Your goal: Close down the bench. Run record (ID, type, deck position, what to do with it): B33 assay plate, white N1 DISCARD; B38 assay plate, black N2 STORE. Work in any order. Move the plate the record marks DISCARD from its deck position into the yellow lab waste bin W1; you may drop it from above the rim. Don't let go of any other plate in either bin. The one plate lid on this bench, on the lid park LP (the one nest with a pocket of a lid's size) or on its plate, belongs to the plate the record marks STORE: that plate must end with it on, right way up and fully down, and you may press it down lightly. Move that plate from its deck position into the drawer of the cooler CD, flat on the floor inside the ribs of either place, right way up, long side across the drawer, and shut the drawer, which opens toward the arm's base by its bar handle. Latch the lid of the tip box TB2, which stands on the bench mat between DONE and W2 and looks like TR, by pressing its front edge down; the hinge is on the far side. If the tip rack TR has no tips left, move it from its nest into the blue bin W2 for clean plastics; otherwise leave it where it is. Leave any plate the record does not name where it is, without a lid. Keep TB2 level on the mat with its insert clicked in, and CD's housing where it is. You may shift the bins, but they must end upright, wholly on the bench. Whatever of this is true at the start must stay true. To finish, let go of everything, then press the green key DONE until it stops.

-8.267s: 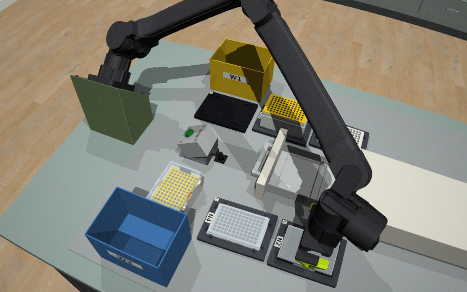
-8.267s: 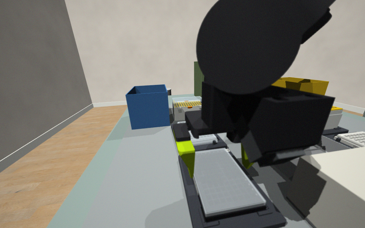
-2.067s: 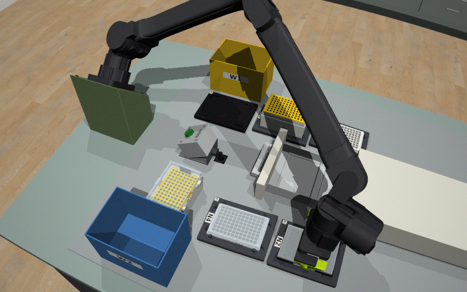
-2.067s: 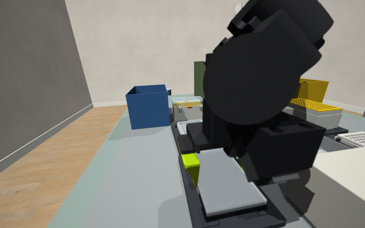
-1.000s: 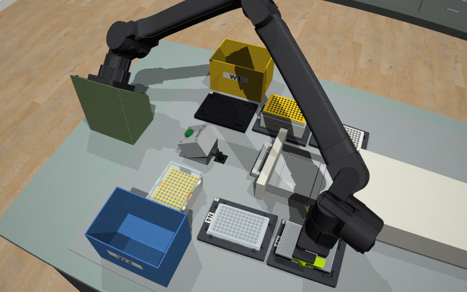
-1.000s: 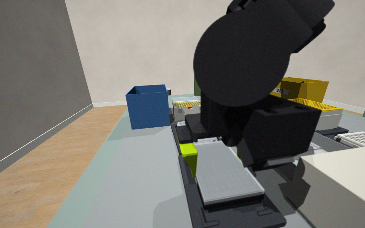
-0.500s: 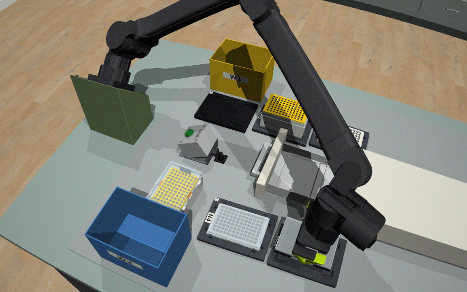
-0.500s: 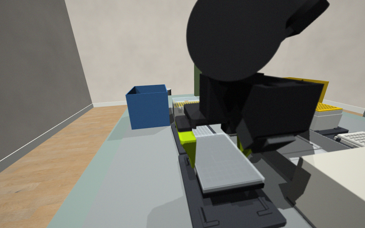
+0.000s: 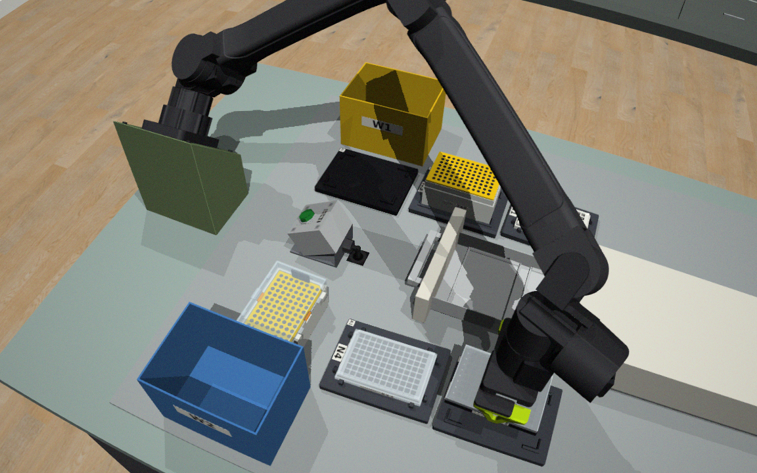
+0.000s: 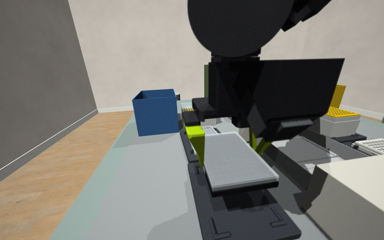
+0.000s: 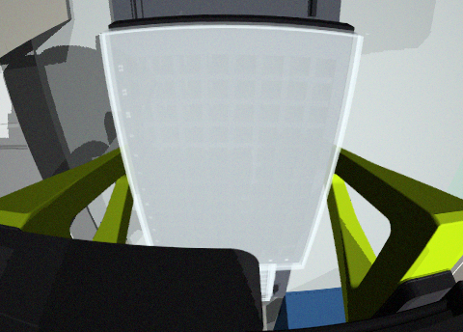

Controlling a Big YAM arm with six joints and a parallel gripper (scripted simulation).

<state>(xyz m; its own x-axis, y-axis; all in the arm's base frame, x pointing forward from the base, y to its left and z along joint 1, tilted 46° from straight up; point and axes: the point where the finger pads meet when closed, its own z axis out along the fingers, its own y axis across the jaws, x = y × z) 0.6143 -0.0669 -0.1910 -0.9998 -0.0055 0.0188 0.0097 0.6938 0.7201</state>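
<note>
The nest N2 lies 1 cm ahead of my hand and 6 cm below it. The rest, counted from my hand: plate lid (right at my hand); then clear plate (17 cm behind, 5 cm below); then black plate (right at my hand).
</note>
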